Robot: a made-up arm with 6 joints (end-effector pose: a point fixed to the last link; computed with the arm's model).
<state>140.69 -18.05 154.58 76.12 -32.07 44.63</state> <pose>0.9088 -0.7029 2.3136 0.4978 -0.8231 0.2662 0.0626</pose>
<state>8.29 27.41 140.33 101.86 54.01 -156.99</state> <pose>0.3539 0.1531 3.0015 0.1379 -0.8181 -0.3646 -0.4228</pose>
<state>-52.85 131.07 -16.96 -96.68 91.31 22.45</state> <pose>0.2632 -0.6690 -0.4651 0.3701 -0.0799 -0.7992 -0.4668</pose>
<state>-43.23 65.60 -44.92 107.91 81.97 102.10</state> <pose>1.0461 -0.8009 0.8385 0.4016 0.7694 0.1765 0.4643</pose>
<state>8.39 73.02 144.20 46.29 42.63 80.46</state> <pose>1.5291 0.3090 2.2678 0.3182 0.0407 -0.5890 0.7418</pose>
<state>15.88 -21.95 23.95 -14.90 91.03 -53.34</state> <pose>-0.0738 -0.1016 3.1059 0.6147 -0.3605 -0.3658 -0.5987</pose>
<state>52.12 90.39 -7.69 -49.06 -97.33 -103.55</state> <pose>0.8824 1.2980 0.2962 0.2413 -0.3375 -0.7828 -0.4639</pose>
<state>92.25 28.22 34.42 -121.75 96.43 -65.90</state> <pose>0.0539 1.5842 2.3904 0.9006 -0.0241 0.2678 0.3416</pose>
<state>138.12 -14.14 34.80 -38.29 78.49 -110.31</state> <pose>-0.0517 0.1418 3.1903 0.5276 0.5552 -0.4223 0.4848</pose>
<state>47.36 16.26 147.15 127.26 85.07 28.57</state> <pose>-0.1088 0.1089 2.8821 0.3191 -0.2426 -0.4671 0.7881</pose>
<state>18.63 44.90 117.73 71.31 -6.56 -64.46</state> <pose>1.2105 0.3535 2.8898 0.2942 -0.8129 0.1856 -0.4671</pose>
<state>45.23 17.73 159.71 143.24 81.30 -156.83</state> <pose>-0.0966 0.0248 2.8316 0.1502 -0.7972 -0.2616 -0.5229</pose>
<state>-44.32 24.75 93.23 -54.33 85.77 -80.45</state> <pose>0.4733 -0.7011 3.1173 0.4105 -0.2642 -0.5202 -0.7008</pose>
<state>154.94 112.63 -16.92 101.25 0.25 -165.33</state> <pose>-0.9566 0.4415 -0.3570 0.7739 0.6083 0.0002 -0.1761</pose>
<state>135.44 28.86 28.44 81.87 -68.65 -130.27</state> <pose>-1.0732 1.2110 2.3765 0.1826 -0.8785 -0.2067 0.3902</pose>
